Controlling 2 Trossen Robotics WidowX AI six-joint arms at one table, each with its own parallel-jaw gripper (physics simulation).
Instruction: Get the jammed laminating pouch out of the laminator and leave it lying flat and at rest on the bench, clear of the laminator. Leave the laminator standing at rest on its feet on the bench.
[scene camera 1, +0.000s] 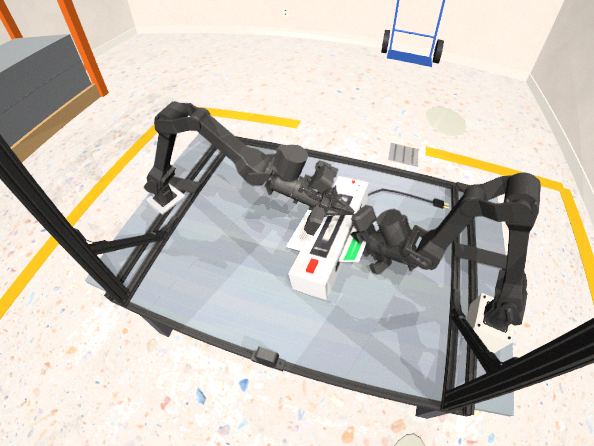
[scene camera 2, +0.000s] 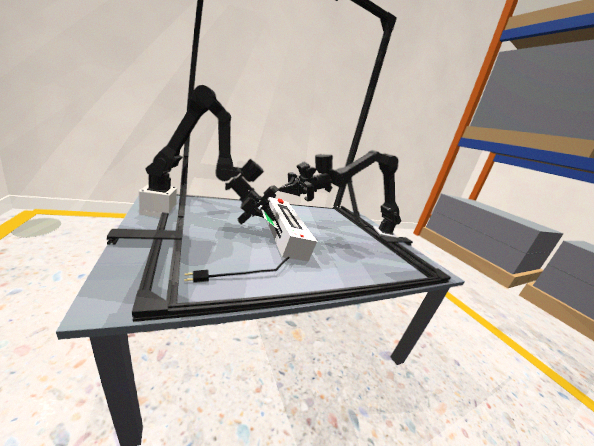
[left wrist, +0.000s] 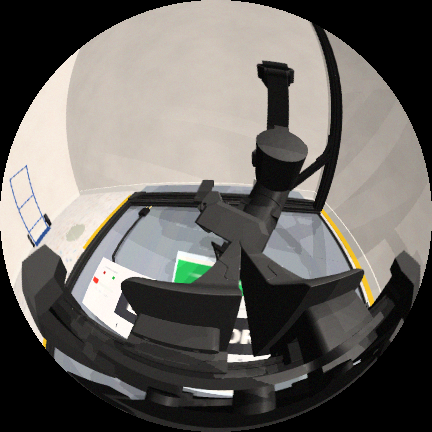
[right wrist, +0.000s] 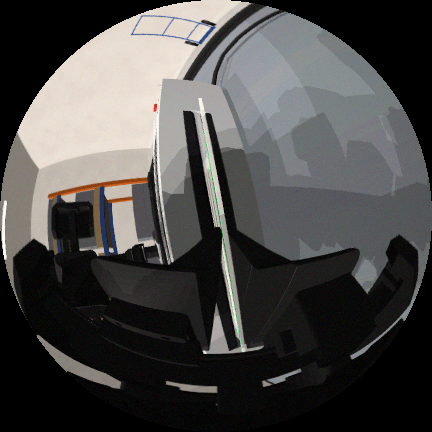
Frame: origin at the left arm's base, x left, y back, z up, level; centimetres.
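Where they show: left gripper, fingertip midpoint: (scene camera 1: 354, 213) (scene camera 2: 278, 189) (left wrist: 237, 245) (right wrist: 69, 301); right gripper, fingertip midpoint: (scene camera 1: 351, 234) (scene camera 2: 273, 221) (right wrist: 222, 232); left arm's base, origin of the base link: (scene camera 1: 165, 197) (scene camera 2: 385, 231) (right wrist: 156, 250); right arm's base, origin of the base link: (scene camera 1: 496, 317) (scene camera 2: 159, 189).
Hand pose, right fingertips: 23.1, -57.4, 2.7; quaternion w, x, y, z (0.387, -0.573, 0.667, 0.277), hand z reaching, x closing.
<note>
Each offset is from my right fingertips to the top centre of the thing, as dx, dy, dz. "spot": to the spot under its first point. Level surfaces: height alone.
The white laminator (scene camera 1: 307, 282) (scene camera 2: 298, 250) (left wrist: 102, 295) (right wrist: 175, 200) is at mid-bench, dark panel and red button up; whether all its feet touch is hidden. The green and white pouch {-1.0, -3.6, +3.3} (scene camera 1: 353, 249) (scene camera 2: 269, 219) (left wrist: 187, 270) sticks out of the slot on its right side in scene camera 1. My right gripper (right wrist: 222, 232) is shut on the pouch, whose thin edge runs between the fingers into the slot in the right wrist view. My left gripper (scene camera 1: 351, 211) (scene camera 2: 281, 189) (left wrist: 237, 245) is shut and empty, above the laminator's top; contact cannot be told.
A black cord with a plug {spot: +31.8, -15.5, -3.7} (scene camera 1: 438, 203) (scene camera 2: 201, 275) (left wrist: 144, 212) lies on the bench {dz -5.5} (scene camera 1: 225, 300) beyond the laminator in scene camera 1. Black frame rails (scene camera 1: 350, 162) edge the bench. The two grippers are close together. A blue hand truck (scene camera 1: 410, 57) stands by the wall.
</note>
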